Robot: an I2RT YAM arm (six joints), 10 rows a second.
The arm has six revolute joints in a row. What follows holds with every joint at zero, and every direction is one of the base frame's.
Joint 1 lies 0.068 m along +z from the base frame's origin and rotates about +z.
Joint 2 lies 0.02 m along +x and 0.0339 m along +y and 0.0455 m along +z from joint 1 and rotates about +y.
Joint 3 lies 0.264 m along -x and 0.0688 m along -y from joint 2 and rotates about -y.
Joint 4 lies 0.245 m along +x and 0.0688 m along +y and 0.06 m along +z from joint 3 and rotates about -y.
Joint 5 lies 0.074 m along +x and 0.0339 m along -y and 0.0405 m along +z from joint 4 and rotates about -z.
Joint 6 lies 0.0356 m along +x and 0.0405 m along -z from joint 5 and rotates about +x.
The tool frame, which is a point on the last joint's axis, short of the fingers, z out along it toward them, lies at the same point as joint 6; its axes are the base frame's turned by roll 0, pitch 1.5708 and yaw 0 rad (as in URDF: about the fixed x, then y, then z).
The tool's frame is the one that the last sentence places.
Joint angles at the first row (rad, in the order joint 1, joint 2, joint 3, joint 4, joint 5, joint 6):
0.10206 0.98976 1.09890 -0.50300 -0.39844 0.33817
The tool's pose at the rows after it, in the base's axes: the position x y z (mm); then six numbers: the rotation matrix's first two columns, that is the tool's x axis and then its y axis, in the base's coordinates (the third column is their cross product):
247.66, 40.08, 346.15, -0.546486, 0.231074, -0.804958, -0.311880, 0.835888, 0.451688
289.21, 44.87, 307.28, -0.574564, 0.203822, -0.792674, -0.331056, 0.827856, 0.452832
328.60, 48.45, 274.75, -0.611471, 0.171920, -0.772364, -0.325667, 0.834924, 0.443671
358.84, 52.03, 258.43, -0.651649, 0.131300, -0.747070, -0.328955, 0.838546, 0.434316
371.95, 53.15, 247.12, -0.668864, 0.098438, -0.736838, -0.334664, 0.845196, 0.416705
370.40, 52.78, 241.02, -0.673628, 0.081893, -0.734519, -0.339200, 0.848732, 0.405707
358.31, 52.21, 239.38, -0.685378, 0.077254, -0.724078, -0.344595, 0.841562, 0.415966
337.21, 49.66, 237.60, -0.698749, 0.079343, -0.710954, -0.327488, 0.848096, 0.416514
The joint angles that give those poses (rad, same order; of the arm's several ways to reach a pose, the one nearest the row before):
0.10127 1.12022 1.03936 -0.35616 -0.42988 0.31907
0.09970 1.28680 1.00151 -0.18812 -0.46173 0.29466
0.09818 1.46822 1.03851 -0.10417 -0.46634 0.26162
0.09894 1.60844 1.13193 -0.12554 -0.47650 0.22128
0.09858 1.67407 1.17032 -0.13810 -0.47510 0.18525
0.09818 1.67673 1.15362 -0.13427 -0.47300 0.16650
0.09858 1.63687 1.10779 -0.14333 -0.48802 0.16415
0.09826 1.56135 1.02954 -0.15977 -0.47681 0.16680

